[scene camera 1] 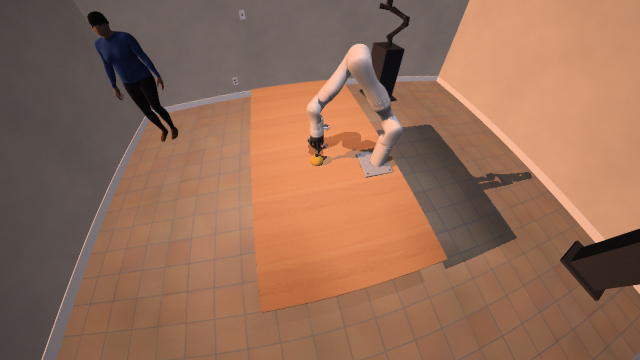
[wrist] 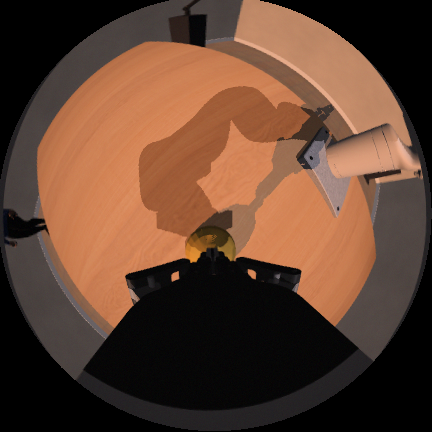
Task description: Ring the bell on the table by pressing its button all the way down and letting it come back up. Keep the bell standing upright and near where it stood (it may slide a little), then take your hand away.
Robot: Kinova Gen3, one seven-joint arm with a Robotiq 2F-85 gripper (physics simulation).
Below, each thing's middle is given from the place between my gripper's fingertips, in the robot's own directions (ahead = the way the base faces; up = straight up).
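Labels:
Yellow bell (wrist: 206, 236): my hand 10 mm short of it, 10 mm to the right of it, 30 mm above it.

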